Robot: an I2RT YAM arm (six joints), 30 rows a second.
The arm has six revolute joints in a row. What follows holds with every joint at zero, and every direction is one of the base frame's. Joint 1 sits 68 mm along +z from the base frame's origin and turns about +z. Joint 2 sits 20 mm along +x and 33.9 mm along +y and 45.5 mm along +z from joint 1 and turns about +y. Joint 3 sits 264 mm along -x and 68.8 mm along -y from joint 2 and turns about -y. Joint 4 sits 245 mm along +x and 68.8 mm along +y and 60 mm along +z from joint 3 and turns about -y. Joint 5 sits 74 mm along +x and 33.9 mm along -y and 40.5 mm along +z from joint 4 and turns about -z. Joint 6 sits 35.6 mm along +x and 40.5 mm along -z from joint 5 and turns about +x. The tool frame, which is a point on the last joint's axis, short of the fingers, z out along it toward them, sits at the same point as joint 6; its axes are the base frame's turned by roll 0, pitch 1.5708 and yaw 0 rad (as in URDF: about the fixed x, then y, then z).
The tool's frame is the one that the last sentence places.
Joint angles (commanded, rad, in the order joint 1, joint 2, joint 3, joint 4, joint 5, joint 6), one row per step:
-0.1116, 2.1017, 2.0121, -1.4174, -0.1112, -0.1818
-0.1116, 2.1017, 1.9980, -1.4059, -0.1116, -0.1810
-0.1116, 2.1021, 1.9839, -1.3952, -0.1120, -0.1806
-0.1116, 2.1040, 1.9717, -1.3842, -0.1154, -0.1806
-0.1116, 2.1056, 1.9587, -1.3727, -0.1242, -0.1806
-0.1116, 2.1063, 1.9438, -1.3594, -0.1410, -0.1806
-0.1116, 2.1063, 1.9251, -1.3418, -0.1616, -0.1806
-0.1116, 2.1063, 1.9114, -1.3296, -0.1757, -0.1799
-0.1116, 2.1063, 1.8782, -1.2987, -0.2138, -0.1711
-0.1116, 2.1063, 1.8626, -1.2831, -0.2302, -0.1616
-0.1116, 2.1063, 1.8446, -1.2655, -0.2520, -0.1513
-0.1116, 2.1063, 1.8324, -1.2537, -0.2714, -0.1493
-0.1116, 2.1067, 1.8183, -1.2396, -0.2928, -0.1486
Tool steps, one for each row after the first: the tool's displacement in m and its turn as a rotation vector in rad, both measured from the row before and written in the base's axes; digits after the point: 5 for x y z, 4 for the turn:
0.00022, -0.00001, -0.00354, 0.0007, 0.0026, -0.0008
0.00015, 0.00000, -0.00370, 0.0008, 0.0038, -0.0004
0.00051, 0.00006, -0.00379, 0.0037, 0.0027, 0.0002
0.00043, 0.00027, -0.00386, 0.0091, 0.0021, 0.0005
0.00030, 0.00056, -0.00395, 0.0169, 0.0004, 0.0008
0.00028, 0.00070, -0.00460, 0.0206, -0.0012, 0.0010
0.00007, 0.00049, -0.00337, 0.0142, 0.0000, 0.0000
0.00013, 0.00132, -0.00812, 0.0387, -0.0003, -0.0069
0.00007, 0.00056, -0.00381, 0.0169, 0.0002, -0.0085
-0.00002, 0.00076, -0.00436, 0.0224, 0.0004, -0.0090
-0.00006, 0.00068, -0.00290, 0.0194, -0.0013, -0.0011
-0.00003, 0.00074, -0.00350, 0.0213, -0.0018, 0.0002

